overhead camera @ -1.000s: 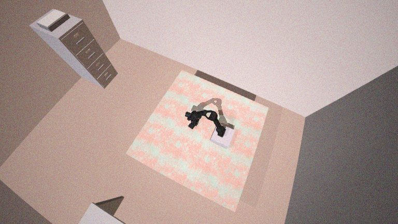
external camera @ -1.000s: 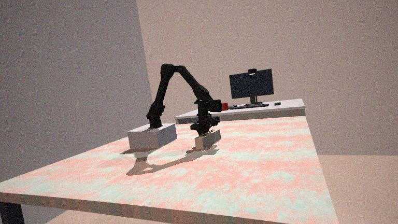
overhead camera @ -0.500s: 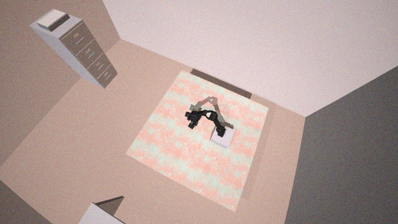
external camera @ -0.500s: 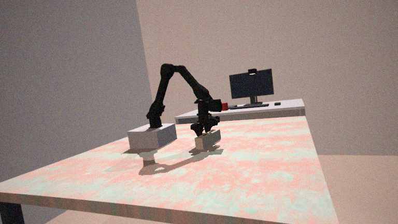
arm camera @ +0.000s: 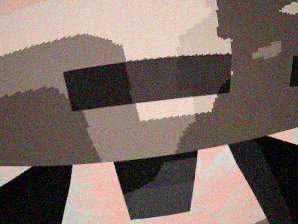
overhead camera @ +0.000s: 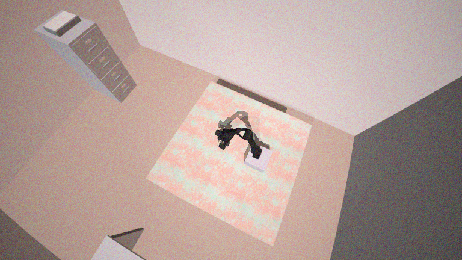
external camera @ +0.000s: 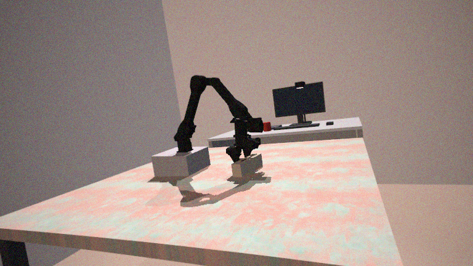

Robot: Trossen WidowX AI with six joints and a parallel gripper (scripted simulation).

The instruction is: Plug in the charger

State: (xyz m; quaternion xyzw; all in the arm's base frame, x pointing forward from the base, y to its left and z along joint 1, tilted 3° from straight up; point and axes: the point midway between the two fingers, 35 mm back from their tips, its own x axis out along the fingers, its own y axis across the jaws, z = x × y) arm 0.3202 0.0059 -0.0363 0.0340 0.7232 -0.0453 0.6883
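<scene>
Now: the black two-prong charger 20 mm ahead of my gripper tip and 10 mm above it.
</scene>
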